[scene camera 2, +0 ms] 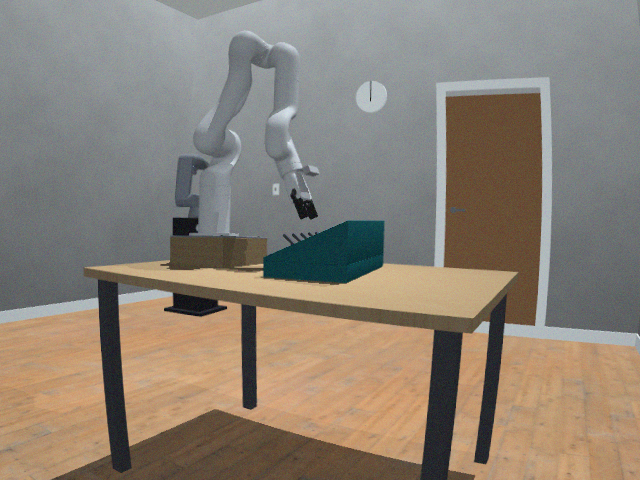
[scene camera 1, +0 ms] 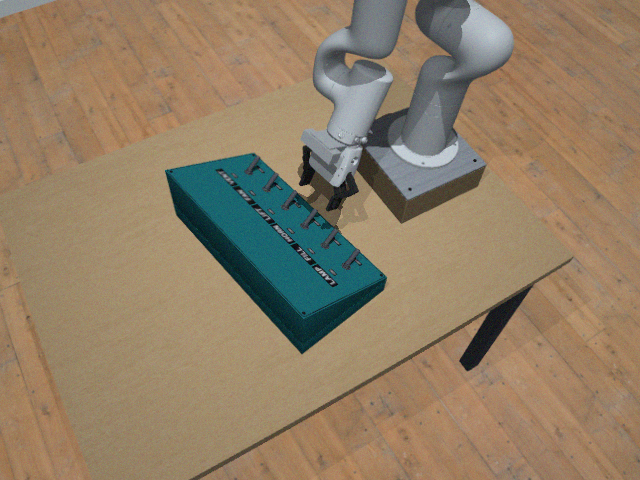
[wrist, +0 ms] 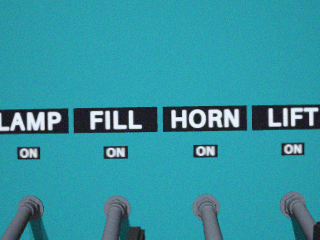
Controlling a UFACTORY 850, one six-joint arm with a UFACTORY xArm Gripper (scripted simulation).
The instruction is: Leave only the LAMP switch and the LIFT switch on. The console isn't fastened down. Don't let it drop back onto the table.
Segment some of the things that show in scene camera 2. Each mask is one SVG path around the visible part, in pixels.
My gripper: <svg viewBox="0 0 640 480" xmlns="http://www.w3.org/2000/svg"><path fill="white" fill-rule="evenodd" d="M292 172L283 179L292 204L295 204L300 219L309 216L310 220L318 217L310 191L302 176L303 171Z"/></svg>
A teal sloped console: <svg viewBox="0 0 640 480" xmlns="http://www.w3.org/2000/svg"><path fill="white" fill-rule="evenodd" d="M384 221L348 220L320 233L316 231L316 235L309 232L309 238L302 232L300 235L304 240L301 240L293 233L292 236L298 241L297 243L284 233L283 237L291 245L263 257L263 277L348 283L383 267Z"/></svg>
